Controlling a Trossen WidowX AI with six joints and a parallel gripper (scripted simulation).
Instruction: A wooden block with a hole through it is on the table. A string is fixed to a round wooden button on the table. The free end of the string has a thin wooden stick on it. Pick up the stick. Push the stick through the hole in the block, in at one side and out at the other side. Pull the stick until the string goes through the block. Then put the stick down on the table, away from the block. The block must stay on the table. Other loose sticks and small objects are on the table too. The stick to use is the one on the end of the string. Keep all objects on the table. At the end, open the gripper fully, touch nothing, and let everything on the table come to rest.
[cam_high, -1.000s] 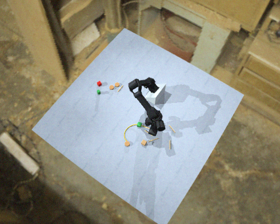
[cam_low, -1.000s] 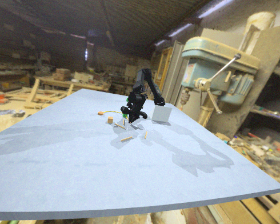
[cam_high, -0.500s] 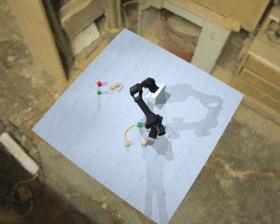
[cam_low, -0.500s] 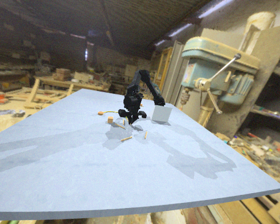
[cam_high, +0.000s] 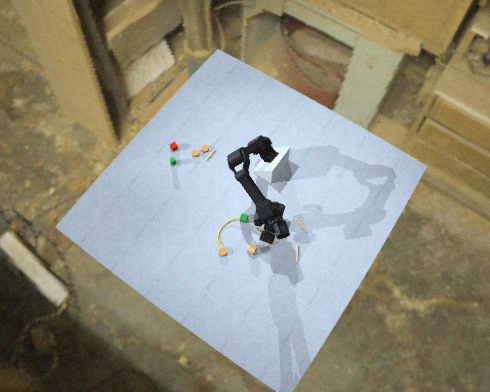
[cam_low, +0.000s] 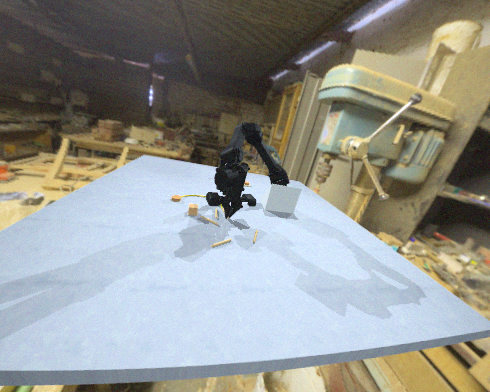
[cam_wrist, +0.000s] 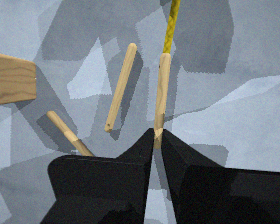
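Right now my gripper tip is 40 mm to the left of the thin wooden stick, 20 mm short of it and 10 mm below it. From my gripper tip the other things lie so: round wooden button (220 mm ahead, 90 mm to the right, 10 mm above); tan cube (130 mm ahead, 20 mm above, 10 mm to the left); green cube (120 mm to the right, 40 mm ahead, 20 mm above).
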